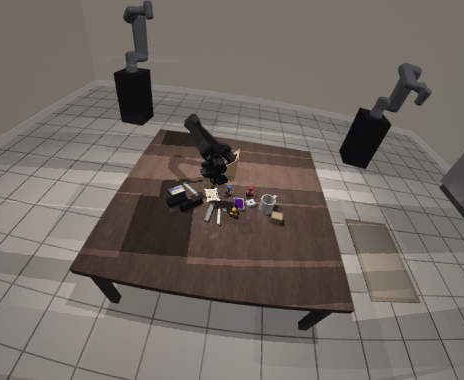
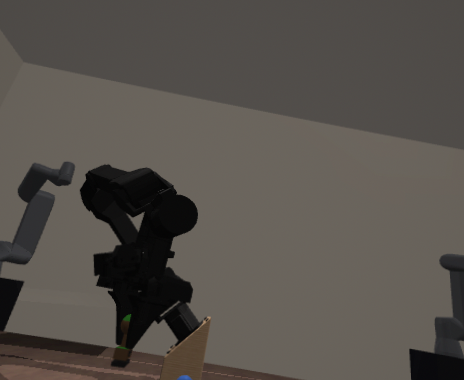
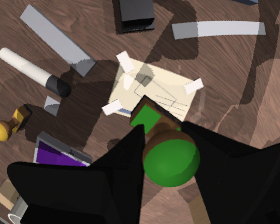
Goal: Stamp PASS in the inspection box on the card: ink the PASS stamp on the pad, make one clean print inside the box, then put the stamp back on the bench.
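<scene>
My gripper tip is now 100 mm above the card. From my gripper tip the other things lie so: grey bar (140 mm ahead, 30 mm to the left, 90 mm below); then blue stamp (50 mm behind, 90 mm to the left, 70 mm below); then PASS stamp (right at my gripper tip).
</scene>
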